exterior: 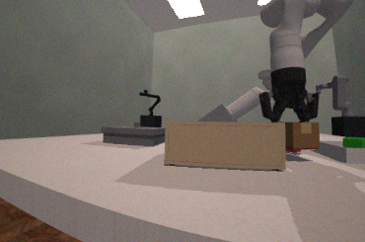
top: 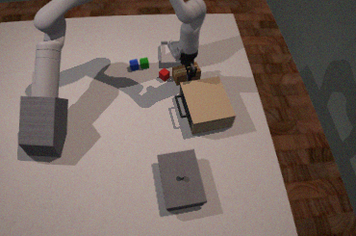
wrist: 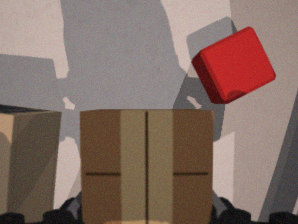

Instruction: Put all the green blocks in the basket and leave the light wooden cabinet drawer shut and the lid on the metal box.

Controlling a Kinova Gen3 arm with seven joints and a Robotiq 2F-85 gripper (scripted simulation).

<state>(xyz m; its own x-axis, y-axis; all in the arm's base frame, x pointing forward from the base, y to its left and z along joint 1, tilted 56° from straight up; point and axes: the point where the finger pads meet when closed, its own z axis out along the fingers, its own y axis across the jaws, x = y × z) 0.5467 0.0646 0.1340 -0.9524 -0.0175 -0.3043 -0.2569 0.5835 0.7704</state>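
Right now my hand is 22 cm past the blue block, 10 cm to the right of it and 4 cm above it. Also, from my hand: cardboard box right at my hand; light wooden cabinet 5 cm ahead, 16 cm to the right, 2 cm below; red block 9 cm behind, 3 cm to the left, 4 cm below.
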